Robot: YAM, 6 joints.
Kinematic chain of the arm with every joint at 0, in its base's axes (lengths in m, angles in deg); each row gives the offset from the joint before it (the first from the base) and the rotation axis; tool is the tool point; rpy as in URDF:
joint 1: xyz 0 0 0.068 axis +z
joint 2: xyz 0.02 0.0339 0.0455 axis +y
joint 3: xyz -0.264 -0.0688 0 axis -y
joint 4: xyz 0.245 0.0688 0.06 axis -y
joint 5: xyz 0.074 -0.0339 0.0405 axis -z
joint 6: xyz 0.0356 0 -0.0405 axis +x
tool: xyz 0 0 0 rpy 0 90 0
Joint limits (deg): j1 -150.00..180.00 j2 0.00..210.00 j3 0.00..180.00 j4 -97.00..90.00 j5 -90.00..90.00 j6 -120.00..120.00
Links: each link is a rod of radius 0.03 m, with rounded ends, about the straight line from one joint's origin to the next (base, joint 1, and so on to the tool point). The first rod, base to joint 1, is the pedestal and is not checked.
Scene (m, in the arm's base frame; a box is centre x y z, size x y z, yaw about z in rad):
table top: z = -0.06
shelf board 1: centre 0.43 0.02 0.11 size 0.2 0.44 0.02 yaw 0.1
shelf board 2: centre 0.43 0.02 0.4 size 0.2 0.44 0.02 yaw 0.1
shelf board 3: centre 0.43 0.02 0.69 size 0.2 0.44 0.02 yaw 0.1
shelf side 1: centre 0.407 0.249 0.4 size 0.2 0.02 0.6 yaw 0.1
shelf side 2: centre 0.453 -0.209 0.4 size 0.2 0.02 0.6 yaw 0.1
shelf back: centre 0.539 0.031 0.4 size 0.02 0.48 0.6 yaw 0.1
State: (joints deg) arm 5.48 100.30 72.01 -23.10 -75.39 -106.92
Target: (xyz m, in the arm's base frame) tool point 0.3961 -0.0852 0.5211
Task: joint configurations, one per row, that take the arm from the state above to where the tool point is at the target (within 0.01 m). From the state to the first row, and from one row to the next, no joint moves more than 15 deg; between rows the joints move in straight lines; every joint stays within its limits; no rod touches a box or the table.
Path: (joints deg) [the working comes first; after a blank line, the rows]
Joints at the target: -16.55 107.77 125.14 -0.94 -61.12 -106.92
Straight joint move there: touches shelf board 2.

1: 5.37 89.29 62.85 -29.11 -76.58 -106.92
2: 5.25 78.28 53.69 -35.11 -77.77 -106.92
3: 5.14 67.27 44.54 -41.12 -78.96 -106.92
4: -3.17 70.45 58.35 -34.48 -75.82 -106.92
5: -11.47 73.62 72.17 -27.85 -72.68 -106.92
6: -19.78 76.80 85.99 -21.21 -69.53 -106.92
7: -28.09 79.98 99.81 -14.58 -66.39 -106.92
8: -22.32 93.87 112.47 -7.76 -63.76 -106.92
9: -16.55 107.77 125.14 -0.94 -61.12 -106.92

